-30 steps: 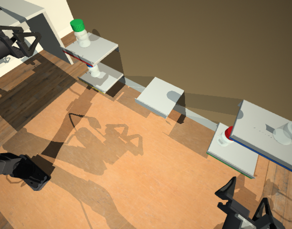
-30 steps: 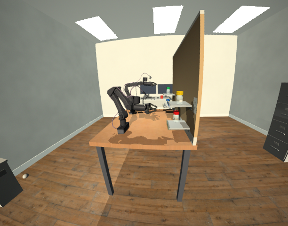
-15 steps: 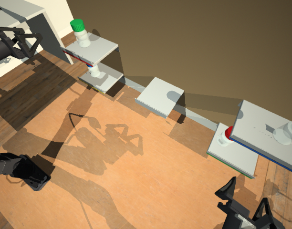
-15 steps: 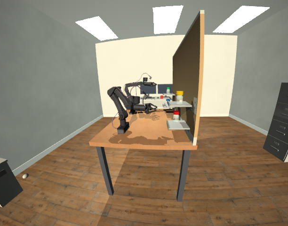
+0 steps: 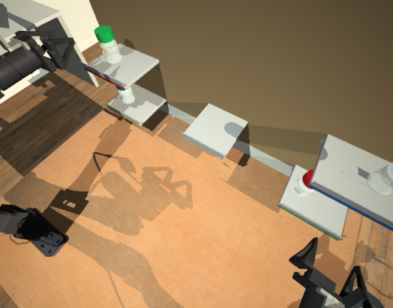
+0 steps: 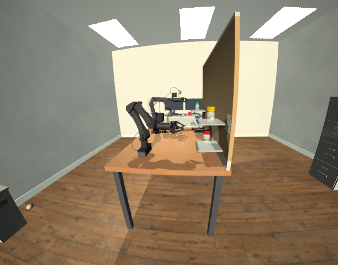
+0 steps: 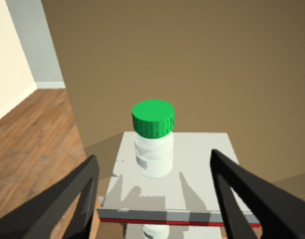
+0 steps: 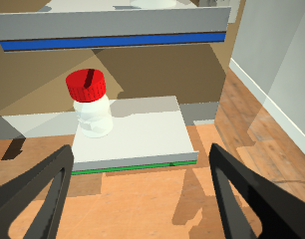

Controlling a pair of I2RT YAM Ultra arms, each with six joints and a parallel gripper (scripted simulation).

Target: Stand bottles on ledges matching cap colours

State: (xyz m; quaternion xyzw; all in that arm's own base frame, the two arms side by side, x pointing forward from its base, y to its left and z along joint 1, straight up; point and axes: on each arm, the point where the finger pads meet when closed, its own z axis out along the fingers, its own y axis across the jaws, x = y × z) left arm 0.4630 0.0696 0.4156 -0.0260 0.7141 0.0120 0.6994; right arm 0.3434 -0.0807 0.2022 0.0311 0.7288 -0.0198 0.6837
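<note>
My left gripper is now 13 cm short of the green-capped bottle and 10 cm above it. Also, from my left hand: red-capped bottle (6 cm ahead, 77 cm to the right, 29 cm below); blue-capped bottle (13 cm ahead, 29 cm below); brown wall (20 cm ahead, 45 cm to the right, 2 cm above).
</note>
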